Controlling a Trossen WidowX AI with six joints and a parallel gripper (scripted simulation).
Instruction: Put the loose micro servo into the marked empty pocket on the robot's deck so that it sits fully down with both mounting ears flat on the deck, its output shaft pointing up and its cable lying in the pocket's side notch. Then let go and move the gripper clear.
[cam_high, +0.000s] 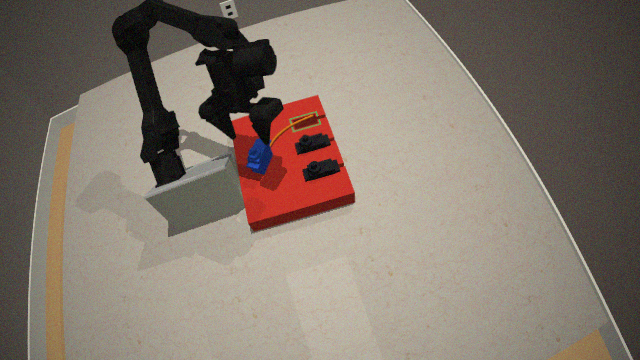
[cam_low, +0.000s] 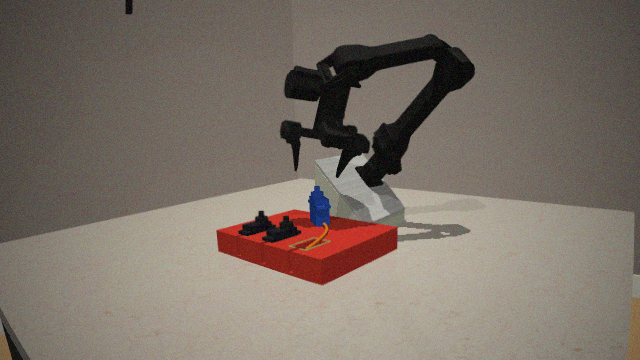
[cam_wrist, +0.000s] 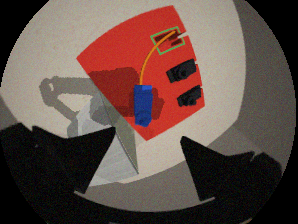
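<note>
Right now my gripper tip is 2 cm short of the red deck, 2 cm to the right of it and 13 cm above it.
</note>
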